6 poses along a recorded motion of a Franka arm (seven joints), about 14 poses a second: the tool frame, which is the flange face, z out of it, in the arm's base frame.
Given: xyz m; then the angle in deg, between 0 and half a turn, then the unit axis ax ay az.
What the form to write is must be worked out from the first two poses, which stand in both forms.
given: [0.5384 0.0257 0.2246 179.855 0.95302 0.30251 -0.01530]
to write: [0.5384 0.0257 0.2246 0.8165 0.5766 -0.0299 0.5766 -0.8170 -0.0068]
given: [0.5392 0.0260 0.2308 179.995 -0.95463 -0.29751 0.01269]
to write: [0.5392 0.0260 0.2308 0.8227 0.5680 -0.0242 0.5680 -0.8230 -0.0076]
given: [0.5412 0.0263 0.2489 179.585 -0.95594 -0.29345 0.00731]
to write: [0.5412 0.0263 0.2489 0.8277 0.5611 -0.0119 0.5610 -0.8277 -0.0112]
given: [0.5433 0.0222 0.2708 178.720 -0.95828 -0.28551 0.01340]
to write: [0.5433 0.0222 0.2708 0.8366 0.5474 -0.0193 0.5468 -0.8367 -0.0291]
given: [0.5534 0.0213 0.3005 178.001 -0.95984 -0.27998 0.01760]
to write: [0.5534 0.0213 0.3005 0.8426 0.5379 -0.0240 0.5367 -0.8427 -0.0433]
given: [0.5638 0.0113 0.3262 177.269 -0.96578 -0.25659 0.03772]
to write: [0.5638 0.0113 0.3262 0.8656 0.4971 -0.0606 0.4935 -0.8673 -0.0654]
